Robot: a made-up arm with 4 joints.
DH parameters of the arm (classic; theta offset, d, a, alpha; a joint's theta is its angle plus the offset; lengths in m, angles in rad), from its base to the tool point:
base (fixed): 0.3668 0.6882 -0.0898 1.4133
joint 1: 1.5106 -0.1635 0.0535 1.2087
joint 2: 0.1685 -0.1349 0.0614 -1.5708
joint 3: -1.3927 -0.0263 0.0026 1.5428
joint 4: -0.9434 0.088 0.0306 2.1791
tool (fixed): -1.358 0.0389 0 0
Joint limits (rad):
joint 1: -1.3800..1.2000
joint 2: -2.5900..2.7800
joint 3: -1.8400..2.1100
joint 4: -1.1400..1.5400
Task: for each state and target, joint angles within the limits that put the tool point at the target. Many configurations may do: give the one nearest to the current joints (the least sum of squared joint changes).
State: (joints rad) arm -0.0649 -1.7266 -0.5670 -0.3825
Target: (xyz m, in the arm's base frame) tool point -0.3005 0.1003 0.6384
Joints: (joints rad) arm 0.1109 -1.9332 -0.3380 -0.2379
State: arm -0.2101 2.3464 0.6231 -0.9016
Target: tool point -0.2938 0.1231 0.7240
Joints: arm 0.2282 1.8135 0.3600 -1.1400
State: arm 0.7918 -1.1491 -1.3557 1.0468
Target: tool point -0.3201 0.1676 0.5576
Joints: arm 0.7656 -1.0326 -1.7835 1.0126
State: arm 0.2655 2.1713 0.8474 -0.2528
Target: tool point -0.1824 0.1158 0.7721
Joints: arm -0.4191 2.0851 1.1841 -0.9704
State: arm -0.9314 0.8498 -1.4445 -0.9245
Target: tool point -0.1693 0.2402 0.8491
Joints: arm -1.0525 0.5831 -0.7450 -0.6592
